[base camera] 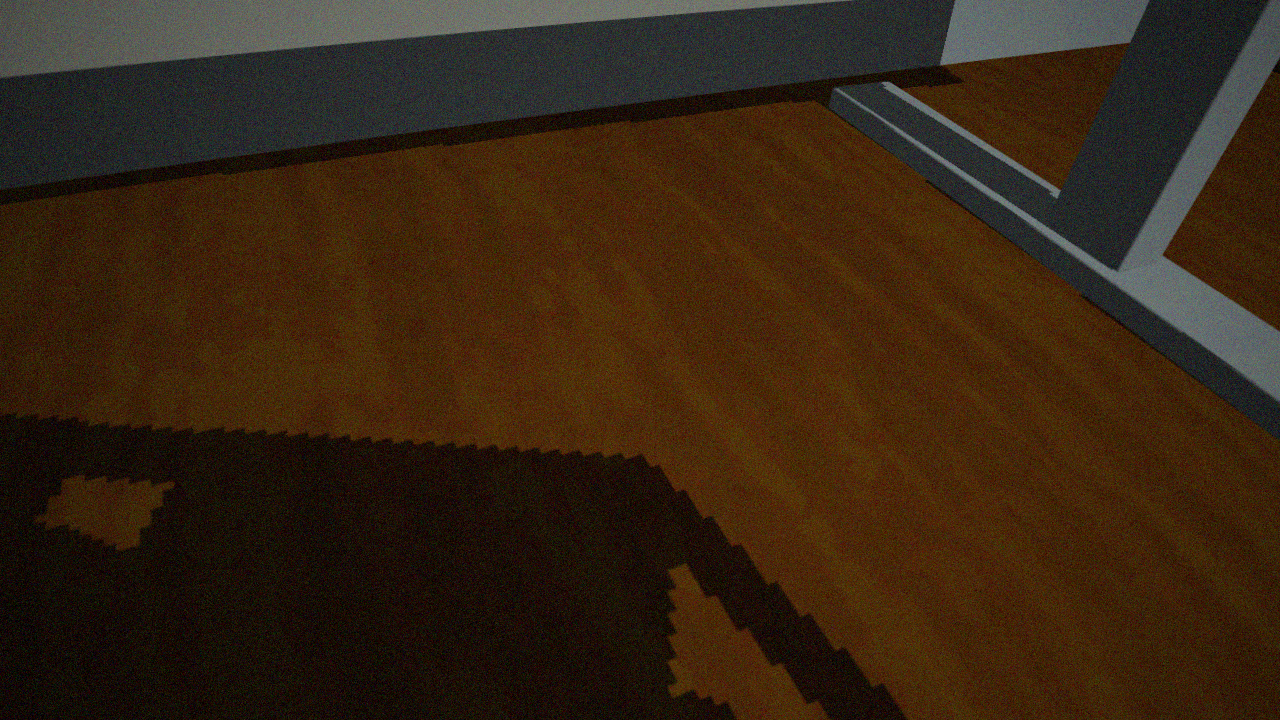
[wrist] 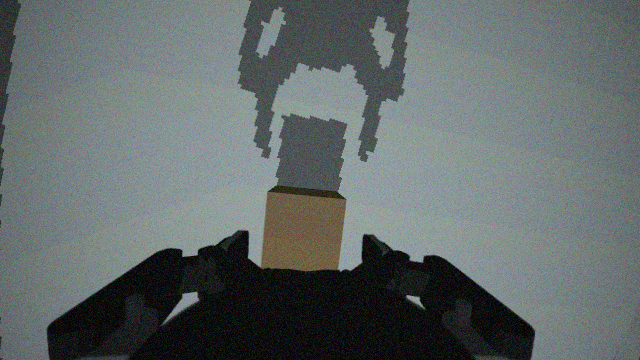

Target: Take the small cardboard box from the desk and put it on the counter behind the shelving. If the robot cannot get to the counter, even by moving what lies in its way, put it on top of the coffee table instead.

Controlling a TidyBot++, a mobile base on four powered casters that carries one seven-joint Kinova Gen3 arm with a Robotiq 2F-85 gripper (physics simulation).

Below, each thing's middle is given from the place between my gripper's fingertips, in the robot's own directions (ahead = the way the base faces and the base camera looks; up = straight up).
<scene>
Now: hand 3 cm above the small cardboard box [wrist: 303, 228] and 1 cm past it.
</scene>
